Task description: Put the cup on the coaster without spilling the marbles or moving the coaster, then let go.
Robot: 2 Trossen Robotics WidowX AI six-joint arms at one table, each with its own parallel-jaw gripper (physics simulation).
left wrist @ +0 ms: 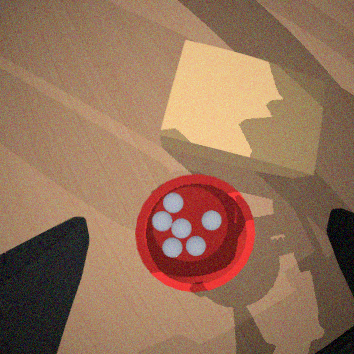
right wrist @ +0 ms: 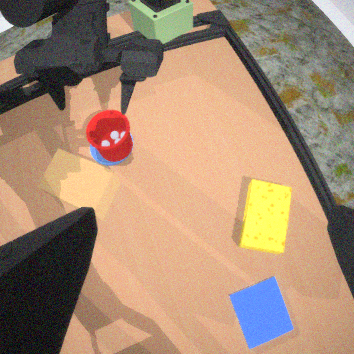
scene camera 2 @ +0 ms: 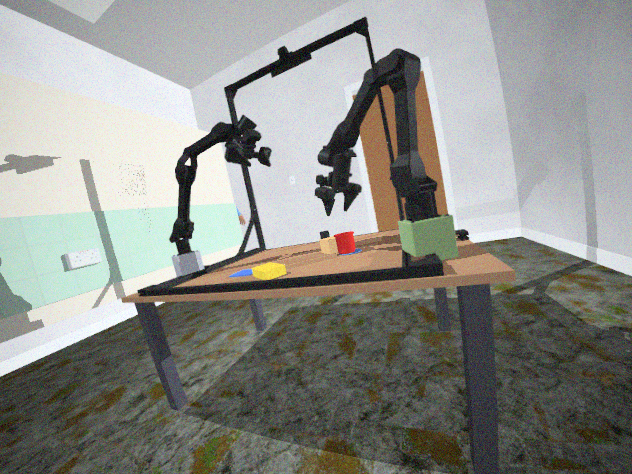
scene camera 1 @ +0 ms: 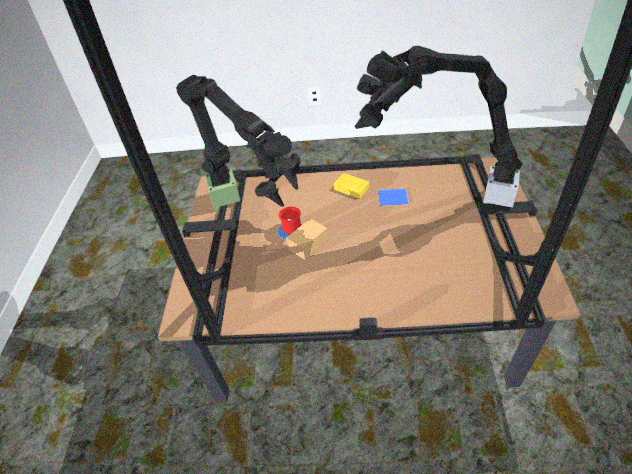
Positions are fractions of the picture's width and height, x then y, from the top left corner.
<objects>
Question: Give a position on a flat blue square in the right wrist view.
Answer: At 0.74, 0.87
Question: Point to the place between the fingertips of my right gripper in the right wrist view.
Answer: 0.61, 0.62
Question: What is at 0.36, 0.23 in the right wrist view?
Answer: My left gripper.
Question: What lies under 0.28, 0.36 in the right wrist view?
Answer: A red cup.
</objects>
